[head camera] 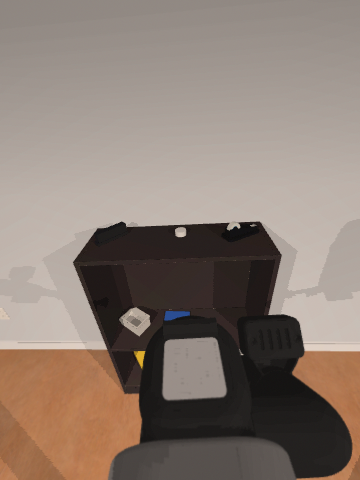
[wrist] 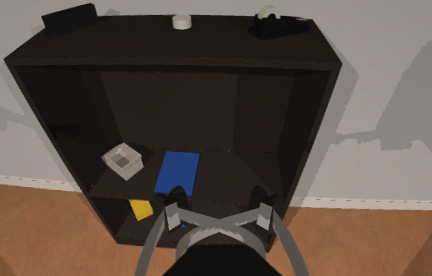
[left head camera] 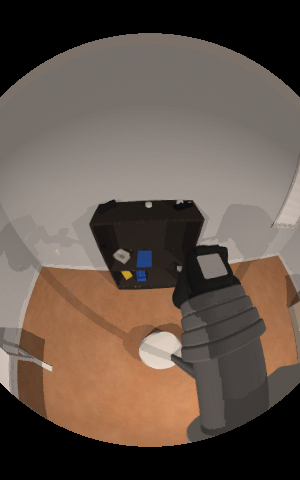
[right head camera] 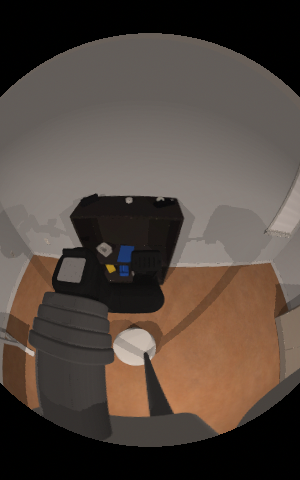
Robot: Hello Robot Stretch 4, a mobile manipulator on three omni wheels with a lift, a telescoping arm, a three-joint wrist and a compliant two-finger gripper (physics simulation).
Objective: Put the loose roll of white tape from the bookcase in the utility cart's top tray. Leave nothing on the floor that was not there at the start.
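Seen in the pictures: gripper, fingertip midpoint: [wrist: 218, 201] [left head camera: 182, 263]; robot's base, link origin: [left head camera: 159, 349] [right head camera: 135, 345].
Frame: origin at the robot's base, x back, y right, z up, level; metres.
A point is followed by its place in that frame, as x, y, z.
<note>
The loose roll of white tape [head camera: 180, 232] {-0.932, -0.008, 1.056} [left head camera: 148, 205] {-0.930, -0.007, 1.048} [right head camera: 129, 200] {-0.934, 0.002, 1.051} [wrist: 182, 22] {-0.930, -0.002, 1.052} lies flat near the middle of the top of the dark bookcase [head camera: 150, 247] {-0.862, -0.136, 1.033} [left head camera: 145, 216] {-0.810, -0.038, 1.033} [right head camera: 129, 210] {-0.827, 0.008, 1.033} [wrist: 150, 45] {-0.832, -0.070, 1.033}. A black tape dispenser [head camera: 241, 232] {-0.902, 0.252, 1.055} [wrist: 280, 28] {-0.901, 0.250, 1.050} with its own white roll sits to its right on the same top. My gripper [wrist: 218, 201] {-0.388, 0.088, 1.073} is open and empty in the wrist view, in front of the bookcase and apart from the loose roll, which is at the top of that view. The fingertips are hidden behind the wrist in the head view. The utility cart does not show.
A black object [head camera: 111, 233] {-0.943, -0.312, 1.067} [wrist: 70, 19] {-0.944, -0.312, 1.066} is at the bookcase top's left end. An open white box [head camera: 135, 321] {-0.948, -0.306, 0.469} [wrist: 123, 161] {-0.948, -0.306, 0.469} and a blue flat item [wrist: 177, 172] {-0.896, -0.069, 0.465} are on the middle shelf, a yellow item [wrist: 141, 209] {-0.921, -0.297, 0.118} below. The wall is behind the bookcase.
</note>
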